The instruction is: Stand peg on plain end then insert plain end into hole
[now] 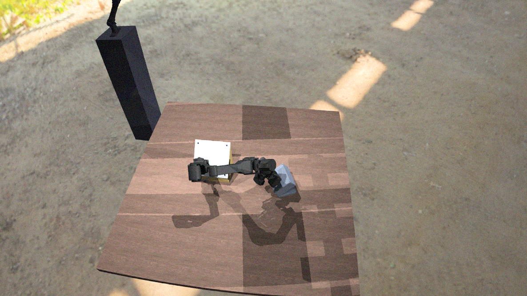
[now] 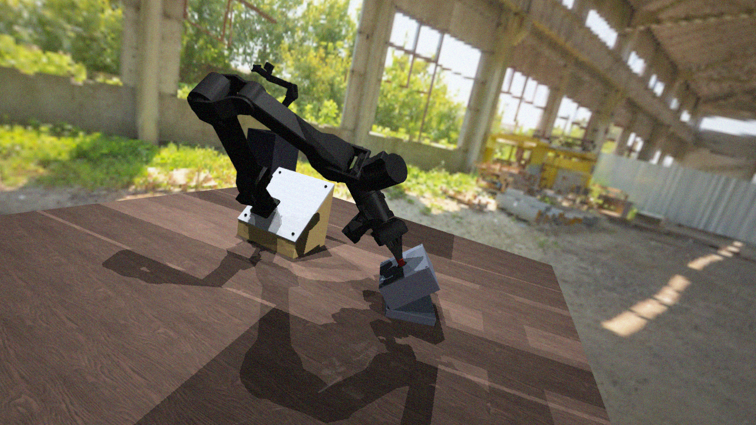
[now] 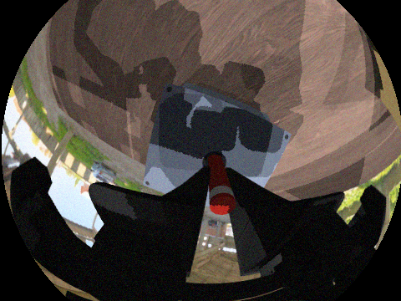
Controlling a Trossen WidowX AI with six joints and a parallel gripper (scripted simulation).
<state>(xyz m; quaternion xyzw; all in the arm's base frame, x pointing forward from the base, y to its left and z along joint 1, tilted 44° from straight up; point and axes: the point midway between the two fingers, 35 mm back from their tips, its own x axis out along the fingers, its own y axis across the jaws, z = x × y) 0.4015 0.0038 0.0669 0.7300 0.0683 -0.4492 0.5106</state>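
Now: gripper tip 1 cm past the red peg and 1 cm below it. From my gripper tip the other things lie so: grey sloped panel 2 cm ahead, 1 cm to the left, 3 cm below.
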